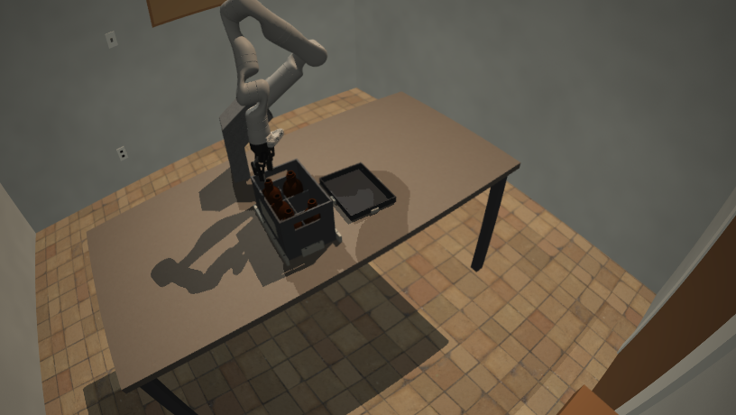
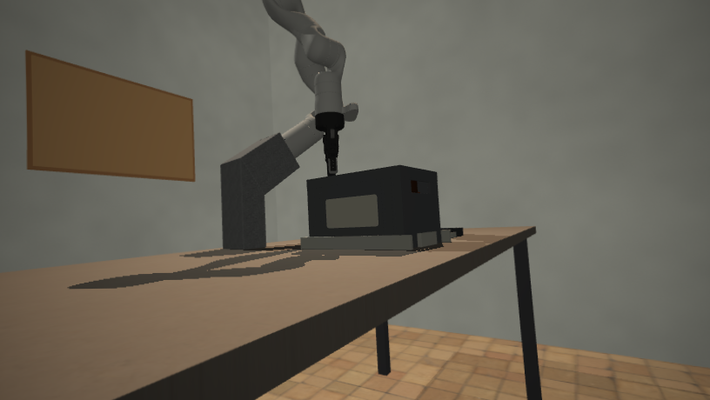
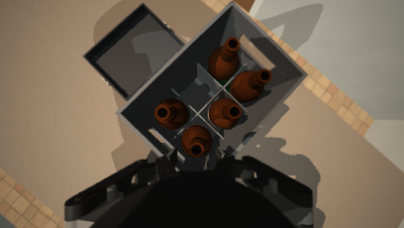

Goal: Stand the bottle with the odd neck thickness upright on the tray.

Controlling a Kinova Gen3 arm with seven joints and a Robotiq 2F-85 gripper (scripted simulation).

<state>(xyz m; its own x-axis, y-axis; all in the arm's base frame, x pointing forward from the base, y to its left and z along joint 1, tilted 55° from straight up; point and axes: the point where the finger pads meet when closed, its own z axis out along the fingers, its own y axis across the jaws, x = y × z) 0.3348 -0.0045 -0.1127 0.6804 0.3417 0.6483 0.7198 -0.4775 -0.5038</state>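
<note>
Now: the glass bottle 90 mm to the left of my hand and 110 mm below it. Round my hand: dark tray (50 mm ahead, 320 mm to the left, 190 mm below); crate (90 mm ahead, 50 mm to the left, 120 mm below).
</note>
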